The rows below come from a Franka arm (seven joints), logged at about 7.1 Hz.
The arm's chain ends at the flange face. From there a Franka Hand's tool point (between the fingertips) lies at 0.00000 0.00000 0.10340 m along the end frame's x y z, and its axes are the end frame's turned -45 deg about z.
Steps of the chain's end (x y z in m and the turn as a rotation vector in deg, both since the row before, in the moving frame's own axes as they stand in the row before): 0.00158, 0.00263, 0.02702, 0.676, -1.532, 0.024; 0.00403, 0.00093, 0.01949, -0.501, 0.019, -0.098; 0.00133, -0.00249, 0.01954, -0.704, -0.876, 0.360; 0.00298, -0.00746, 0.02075, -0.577, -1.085, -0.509; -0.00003, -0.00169, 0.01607, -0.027, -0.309, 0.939; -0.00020, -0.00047, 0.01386, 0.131, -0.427, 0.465
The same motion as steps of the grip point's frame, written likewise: -0.00183, 0.00016, 0.02698, 1.561, -0.605, 0.024; 0.00158, 0.00417, 0.01949, -0.368, -0.341, -0.098; 0.00069, -0.00105, 0.01952, 0.122, -1.117, 0.360; 0.00526, -0.00381, 0.02073, 0.359, -1.175, -0.509; 0.00075, -0.00158, 0.01607, 0.199, -0.238, 0.939; -0.00018, -0.00119, 0.01386, 0.395, -0.209, 0.465
